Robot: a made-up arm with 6 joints.
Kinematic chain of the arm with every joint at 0, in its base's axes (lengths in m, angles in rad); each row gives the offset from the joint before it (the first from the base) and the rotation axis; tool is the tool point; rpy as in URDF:
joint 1: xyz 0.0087 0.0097 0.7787 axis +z
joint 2: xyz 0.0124 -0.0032 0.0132 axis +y
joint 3: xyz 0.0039 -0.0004 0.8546 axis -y
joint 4: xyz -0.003 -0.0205 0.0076 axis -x
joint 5: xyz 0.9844 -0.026 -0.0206 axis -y
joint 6: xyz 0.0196 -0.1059 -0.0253 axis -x
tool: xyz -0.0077 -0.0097 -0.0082 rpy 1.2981 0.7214 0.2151
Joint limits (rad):
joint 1: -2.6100..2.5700
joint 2: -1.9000..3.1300
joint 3: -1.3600..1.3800
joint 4: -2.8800..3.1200
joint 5: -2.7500..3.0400
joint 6: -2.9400..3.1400
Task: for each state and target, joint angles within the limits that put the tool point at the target. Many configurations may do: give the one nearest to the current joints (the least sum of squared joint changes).
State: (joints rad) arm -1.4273 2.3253 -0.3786 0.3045 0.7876 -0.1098
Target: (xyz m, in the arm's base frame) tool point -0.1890 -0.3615 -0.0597
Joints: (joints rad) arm -1.6447 1.5188 -0.5564 0.2756 0.7542 -0.0986
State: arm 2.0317 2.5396 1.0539 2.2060 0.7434 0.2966
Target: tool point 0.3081 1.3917 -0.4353
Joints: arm 1.3414 2.1573 1.1855 2.1355 0.7200 0.2972
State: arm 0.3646 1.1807 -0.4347 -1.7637 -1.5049 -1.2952
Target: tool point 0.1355 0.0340 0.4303
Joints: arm 0.1554 1.2052 -1.0389 -1.5384 -1.5681 -1.2860
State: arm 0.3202 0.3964 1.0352 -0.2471 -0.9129 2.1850
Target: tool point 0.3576 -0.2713 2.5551
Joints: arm -0.3339 0.0485 1.2872 -0.1332 -0.9068 2.1672
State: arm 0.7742 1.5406 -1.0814 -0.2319 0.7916 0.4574
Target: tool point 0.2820 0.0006 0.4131
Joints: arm 0.6007 0.9225 -1.0930 -0.1495 0.7793 0.4785
